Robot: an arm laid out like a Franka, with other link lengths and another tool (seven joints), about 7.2 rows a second.
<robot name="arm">
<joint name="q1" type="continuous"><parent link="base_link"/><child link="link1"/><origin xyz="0 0 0.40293"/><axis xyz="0 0 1"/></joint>
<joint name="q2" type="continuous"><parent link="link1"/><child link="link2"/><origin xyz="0 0 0"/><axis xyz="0 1 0"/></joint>
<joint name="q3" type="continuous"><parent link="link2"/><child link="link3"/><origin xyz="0 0 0.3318"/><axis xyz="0 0 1"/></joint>
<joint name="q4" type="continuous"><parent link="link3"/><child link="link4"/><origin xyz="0.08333 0 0"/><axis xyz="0 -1 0"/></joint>
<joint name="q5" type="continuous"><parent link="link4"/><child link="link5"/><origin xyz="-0.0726 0 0.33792"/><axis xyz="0 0 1"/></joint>
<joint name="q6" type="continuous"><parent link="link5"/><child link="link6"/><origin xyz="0 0 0"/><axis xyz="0 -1 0"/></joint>
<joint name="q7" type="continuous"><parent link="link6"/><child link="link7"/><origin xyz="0.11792 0 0"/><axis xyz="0 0 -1"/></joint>
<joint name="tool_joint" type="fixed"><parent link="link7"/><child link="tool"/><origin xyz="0.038 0.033 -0.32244" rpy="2.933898 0 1.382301"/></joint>
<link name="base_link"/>
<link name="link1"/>
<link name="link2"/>
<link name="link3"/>
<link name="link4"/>
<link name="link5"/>
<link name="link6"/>
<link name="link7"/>
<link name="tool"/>
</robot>
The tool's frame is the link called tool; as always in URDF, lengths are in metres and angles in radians. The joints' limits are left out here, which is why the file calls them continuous.
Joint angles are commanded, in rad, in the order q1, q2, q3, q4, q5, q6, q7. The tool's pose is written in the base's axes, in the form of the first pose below.
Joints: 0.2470, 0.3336, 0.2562, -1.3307, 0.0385, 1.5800, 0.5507
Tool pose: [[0.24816 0.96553 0.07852 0.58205], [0.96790 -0.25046 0.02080 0.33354], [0.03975 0.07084 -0.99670 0.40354], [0 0 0 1]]
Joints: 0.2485, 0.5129, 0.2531, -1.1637, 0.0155, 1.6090, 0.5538
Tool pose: [[0.27020 0.95868 0.08906 0.63852], [0.96056 -0.27473 0.04296 0.34419], [0.06565 0.07394 -0.99510 0.36662], [0 0 0 1]]
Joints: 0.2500, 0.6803, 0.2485, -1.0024, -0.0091, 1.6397, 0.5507
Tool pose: [[0.29135 0.95021 0.11055 0.68962], [0.95244 -0.29892 0.05918 0.34793], [0.08928 0.08805 -0.99211 0.32696], [0 0 0 1]]
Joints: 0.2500, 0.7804, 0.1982, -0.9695, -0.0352, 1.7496, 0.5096
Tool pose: [[0.29772 0.94000 0.16660 0.73862], [0.95074 -0.30774 0.03730 0.32422], [0.08633 0.14729 -0.98532 0.27786], [0 0 0 1]]
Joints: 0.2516, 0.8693, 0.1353, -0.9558, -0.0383, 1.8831, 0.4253
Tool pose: [[0.26233 0.93593 0.23500 0.78262], [0.96074 -0.27613 0.02723 0.29990], [0.09037 0.21863 -0.97161 0.23123], [0 0 0 1]]
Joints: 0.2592, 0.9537, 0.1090, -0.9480, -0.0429, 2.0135, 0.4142
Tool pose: [[0.26106 0.92099 0.28917 0.81108], [0.95959 -0.28018 0.02603 0.29701], [0.10499 0.27069 -0.95692 0.18729], [0 0 0 1]]
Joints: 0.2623, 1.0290, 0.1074, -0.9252, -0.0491, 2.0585, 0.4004
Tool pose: [[0.24826 0.92620 0.28376 0.81414], [0.96368 -0.26590 0.02480 0.29874], [0.09842 0.26729 -0.95858 0.14346], [0 0 0 1]]
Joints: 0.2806, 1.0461, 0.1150, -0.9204, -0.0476, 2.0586, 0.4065
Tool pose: [[0.23515 0.93391 0.26928 0.80433], [0.96682 -0.25320 0.03384 0.31752], [0.09979 0.25238 -0.96247 0.13186], [0 0 0 1]]
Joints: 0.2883, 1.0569, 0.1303, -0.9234, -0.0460, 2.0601, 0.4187
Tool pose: [[0.23425 0.93879 0.25260 0.79507], [0.96630 -0.25336 0.04553 0.33219], [0.10674 0.23342 -0.96650 0.12247], [0 0 0 1]]
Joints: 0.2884, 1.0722, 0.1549, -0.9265, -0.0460, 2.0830, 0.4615
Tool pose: [[0.26580 0.93172 0.24747 0.79187], [0.95526 -0.28911 0.06248 0.34668], [0.12976 0.21979 -0.96688 0.11418], [0 0 0 1]]
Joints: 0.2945, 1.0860, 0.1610, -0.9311, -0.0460, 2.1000, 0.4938
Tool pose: [[0.28965 0.92606 0.24188 0.78851], [0.94759 -0.31305 0.06382 0.35415], [0.13483 0.21072 -0.96820 0.10369], [0 0 0 1]]
